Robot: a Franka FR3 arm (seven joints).
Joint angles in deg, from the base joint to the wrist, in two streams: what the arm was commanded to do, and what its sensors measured. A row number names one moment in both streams.
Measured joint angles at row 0:
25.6, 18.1, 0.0, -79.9, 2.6, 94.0, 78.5
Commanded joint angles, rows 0 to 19:
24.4, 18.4, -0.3, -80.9, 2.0, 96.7, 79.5
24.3, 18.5, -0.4, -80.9, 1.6, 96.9, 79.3
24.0, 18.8, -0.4, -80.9, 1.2, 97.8, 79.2
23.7, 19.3, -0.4, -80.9, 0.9, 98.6, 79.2
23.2, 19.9, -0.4, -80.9, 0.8, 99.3, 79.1
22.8, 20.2, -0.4, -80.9, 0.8, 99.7, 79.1
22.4, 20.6, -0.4, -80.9, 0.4, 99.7, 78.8
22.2, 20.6, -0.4, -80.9, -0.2, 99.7, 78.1
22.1, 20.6, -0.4, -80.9, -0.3, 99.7, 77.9
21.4, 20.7, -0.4, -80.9, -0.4, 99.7, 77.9
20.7, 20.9, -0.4, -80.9, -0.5, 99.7, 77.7
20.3, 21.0, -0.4, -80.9, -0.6, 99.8, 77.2
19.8, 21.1, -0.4, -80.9, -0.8, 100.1, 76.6
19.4, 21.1, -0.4, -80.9, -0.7, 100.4, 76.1
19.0, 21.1, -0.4, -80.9, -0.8, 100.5, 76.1
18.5, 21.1, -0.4, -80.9, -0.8, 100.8, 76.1
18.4, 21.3, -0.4, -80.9, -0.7, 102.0, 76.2
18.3, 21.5, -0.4, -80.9, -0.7, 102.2, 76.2
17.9, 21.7, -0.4, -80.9, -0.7, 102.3, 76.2
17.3, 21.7, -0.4, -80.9, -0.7, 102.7, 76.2
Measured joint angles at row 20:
19.0, 21.2, -1.2, -80.5, 0.2, 100.4, 77.1
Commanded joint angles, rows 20 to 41:
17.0, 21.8, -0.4, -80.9, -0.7, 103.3, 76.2
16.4, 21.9, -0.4, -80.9, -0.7, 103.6, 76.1
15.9, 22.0, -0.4, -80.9, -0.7, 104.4, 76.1
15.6, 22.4, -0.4, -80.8, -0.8, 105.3, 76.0
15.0, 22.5, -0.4, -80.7, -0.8, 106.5, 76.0
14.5, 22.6, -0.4, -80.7, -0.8, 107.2, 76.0
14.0, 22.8, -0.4, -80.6, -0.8, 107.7, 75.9
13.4, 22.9, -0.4, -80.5, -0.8, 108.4, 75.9
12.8, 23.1, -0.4, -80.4, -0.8, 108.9, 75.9
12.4, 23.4, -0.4, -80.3, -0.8, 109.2, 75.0
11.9, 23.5, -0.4, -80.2, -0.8, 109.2, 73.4
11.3, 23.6, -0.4, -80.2, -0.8, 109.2, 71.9
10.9, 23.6, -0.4, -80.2, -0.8, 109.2, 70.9
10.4, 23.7, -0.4, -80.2, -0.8, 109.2, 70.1
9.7, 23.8, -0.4, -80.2, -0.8, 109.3, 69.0
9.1, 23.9, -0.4, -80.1, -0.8, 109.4, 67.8
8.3, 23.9, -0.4, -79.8, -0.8, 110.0, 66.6
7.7, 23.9, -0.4, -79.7, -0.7, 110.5, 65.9
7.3, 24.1, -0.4, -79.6, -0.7, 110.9, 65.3
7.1, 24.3, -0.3, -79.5, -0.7, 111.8, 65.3
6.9, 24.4, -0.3, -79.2, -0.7, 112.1, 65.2
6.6, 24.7, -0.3, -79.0, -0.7, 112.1, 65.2
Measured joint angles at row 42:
8.2, 23.4, -1.2, -80.4, 0.2, 110.6, 66.6
